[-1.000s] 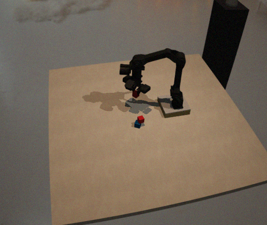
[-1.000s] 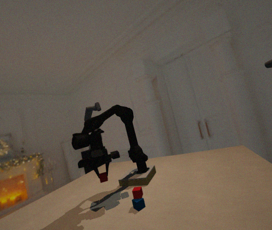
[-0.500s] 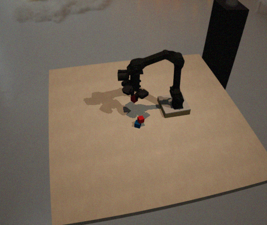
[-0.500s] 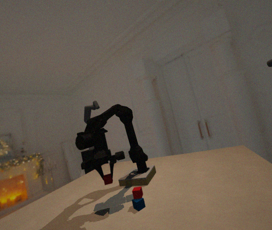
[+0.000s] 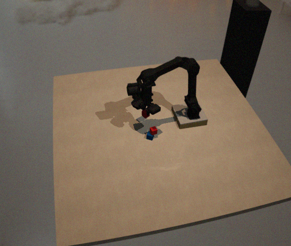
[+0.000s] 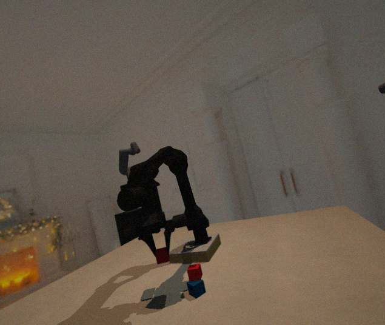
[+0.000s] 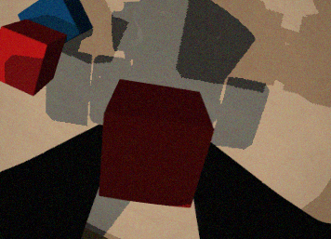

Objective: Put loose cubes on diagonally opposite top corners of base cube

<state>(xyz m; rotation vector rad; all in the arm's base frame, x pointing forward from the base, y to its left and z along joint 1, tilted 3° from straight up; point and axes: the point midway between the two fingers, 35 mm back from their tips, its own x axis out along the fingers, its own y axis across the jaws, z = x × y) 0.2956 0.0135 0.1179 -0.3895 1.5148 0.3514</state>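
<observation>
The blue cube is 1 cm behind my gripper tip, 8 cm to the left of it and 10 cm below it.
</observation>
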